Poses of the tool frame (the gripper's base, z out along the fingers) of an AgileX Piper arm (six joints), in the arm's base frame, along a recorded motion.
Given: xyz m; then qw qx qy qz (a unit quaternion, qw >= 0).
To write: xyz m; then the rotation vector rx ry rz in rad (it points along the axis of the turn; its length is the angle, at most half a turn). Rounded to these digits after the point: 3 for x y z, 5 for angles.
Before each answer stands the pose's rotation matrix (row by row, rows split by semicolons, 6 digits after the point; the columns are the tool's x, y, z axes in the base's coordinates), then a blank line. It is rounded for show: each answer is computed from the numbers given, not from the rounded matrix.
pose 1, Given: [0.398, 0.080, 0.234, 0.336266, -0.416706, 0.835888, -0.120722]
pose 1, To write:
-0.426563 -0.615449 0.662772; -0.777828 0.623565 0.078428; -0.461550 -0.482068 -0.744703

[0.398, 0.080, 0.234, -1.08658, 2.17961, -0.31479]
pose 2, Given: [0.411, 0.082, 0.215, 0.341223, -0.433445, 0.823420, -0.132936]
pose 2, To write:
-0.391385 -0.623093 0.677180; -0.804536 0.588907 0.076878; -0.446699 -0.514727 -0.731790

[0.411, 0.082, 0.215, -1.12751, 2.14195, -0.34580]
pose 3, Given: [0.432, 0.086, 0.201, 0.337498, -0.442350, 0.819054, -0.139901]
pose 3, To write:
-0.380843 -0.630184 0.676628; -0.819050 0.569508 0.069412; -0.429088 -0.527757 -0.733046

[0.432, 0.086, 0.201, -1.15276, 2.13444, -0.36458]
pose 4, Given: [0.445, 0.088, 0.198, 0.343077, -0.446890, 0.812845, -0.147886]
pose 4, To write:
-0.365175 -0.625032 0.689915; -0.827977 0.556838 0.066219; -0.425559 -0.547052 -0.720856

[0.445, 0.088, 0.198, -1.16144, 2.11254, -0.38435]
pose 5, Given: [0.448, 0.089, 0.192, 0.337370, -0.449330, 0.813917, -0.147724]
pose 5, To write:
-0.368568 -0.631760 0.681937; -0.831111 0.552560 0.062711; -0.416429 -0.543651 -0.728718

[0.448, 0.089, 0.192, -1.17102, 2.12118, -0.38499]
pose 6, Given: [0.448, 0.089, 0.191, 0.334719, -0.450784, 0.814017, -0.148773]
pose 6, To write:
-0.369514 -0.634297 0.679063; -0.833486 0.549321 0.059564; -0.410805 -0.543979 -0.731660

[0.448, 0.089, 0.191, -1.17632, 2.12418, -0.38822]
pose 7, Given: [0.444, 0.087, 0.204, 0.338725, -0.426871, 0.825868, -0.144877]
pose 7, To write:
-0.406094 -0.606931 0.683171; -0.803224 0.593584 0.049885; -0.435796 -0.528482 -0.728552

[0.444, 0.087, 0.204, -1.11176, 2.15091, -0.37732]
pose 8, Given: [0.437, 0.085, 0.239, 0.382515, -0.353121, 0.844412, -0.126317]
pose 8, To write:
-0.457976 -0.499723 0.735211; -0.692996 0.718699 0.056821; -0.556790 -0.483475 -0.675453

[0.437, 0.085, 0.239, -0.90065, 2.15370, -0.32218]
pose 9, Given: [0.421, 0.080, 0.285, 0.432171, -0.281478, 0.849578, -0.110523]
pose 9, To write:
-0.467997 -0.382745 0.796546; -0.573805 0.817110 0.055497; -0.672107 -0.431089 -0.602026

[0.421, 0.080, 0.285, -0.70161, 2.11765, -0.27549]
